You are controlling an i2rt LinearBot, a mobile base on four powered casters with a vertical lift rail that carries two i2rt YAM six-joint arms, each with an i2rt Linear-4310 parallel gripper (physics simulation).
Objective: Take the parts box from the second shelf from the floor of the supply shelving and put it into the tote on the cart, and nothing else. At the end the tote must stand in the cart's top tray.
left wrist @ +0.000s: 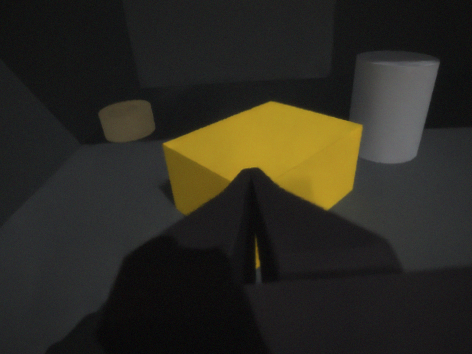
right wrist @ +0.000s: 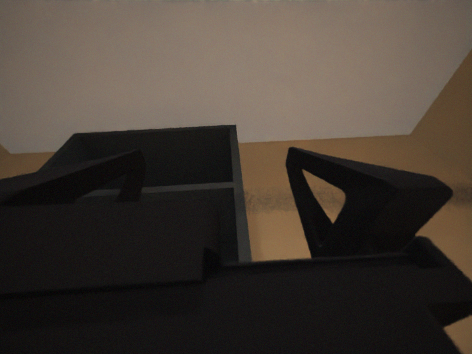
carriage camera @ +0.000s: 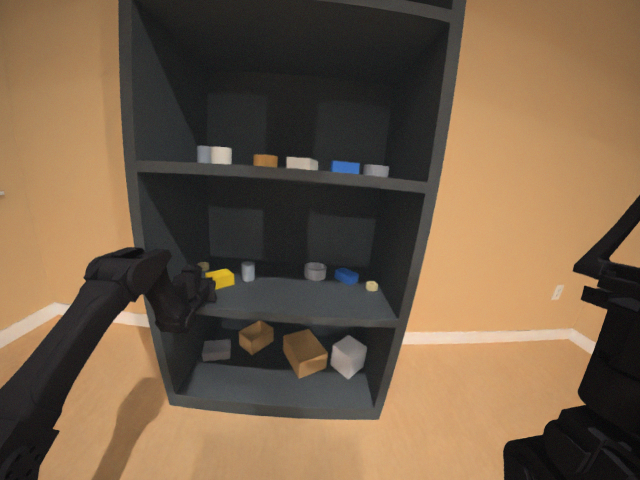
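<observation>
A yellow box sits at the left of the second shelf from the floor of the dark supply shelving. My left gripper is at that shelf, its fingertips together in front of the box's near corner, with no box between them. The fingers hide the lower part of that corner. My right gripper is open and empty, away to the right of the shelving and tilted up toward the ceiling. The tote and the cart do not show in these views.
On the same shelf stand a grey cylinder, a tan roll, a grey ring, a blue box and a small pale ring. Open brown boxes and a white cube show below. The shelving's left side wall is near my left gripper.
</observation>
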